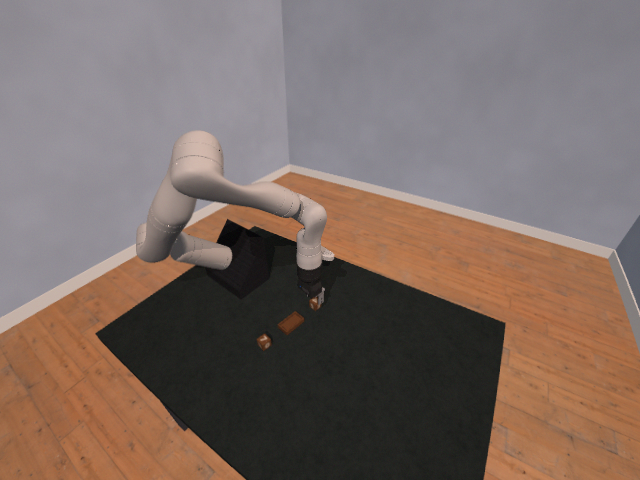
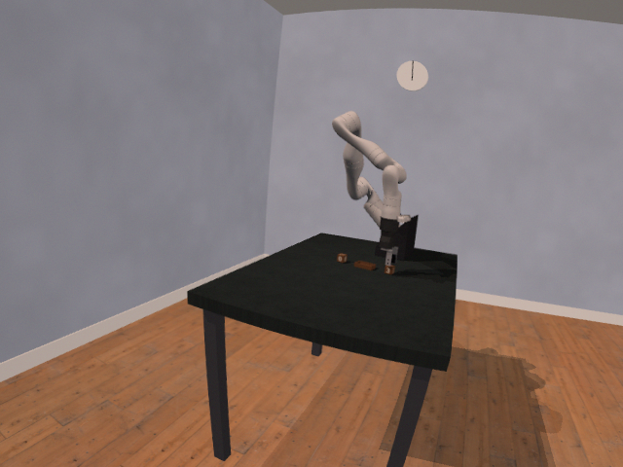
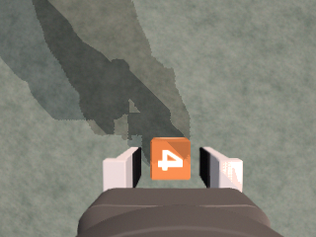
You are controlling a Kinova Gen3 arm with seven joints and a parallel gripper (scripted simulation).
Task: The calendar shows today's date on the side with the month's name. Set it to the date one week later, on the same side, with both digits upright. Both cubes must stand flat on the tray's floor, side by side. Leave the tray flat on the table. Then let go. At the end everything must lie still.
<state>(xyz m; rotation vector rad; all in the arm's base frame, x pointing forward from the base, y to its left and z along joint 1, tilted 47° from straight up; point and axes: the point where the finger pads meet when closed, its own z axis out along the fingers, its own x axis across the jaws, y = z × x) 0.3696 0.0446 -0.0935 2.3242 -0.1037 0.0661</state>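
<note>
Now: the orange cube 40 mm below my hand. Also, from my hand: orange-brown tray 10 mm behind, 110 mm to the right, 50 mm below.
</note>
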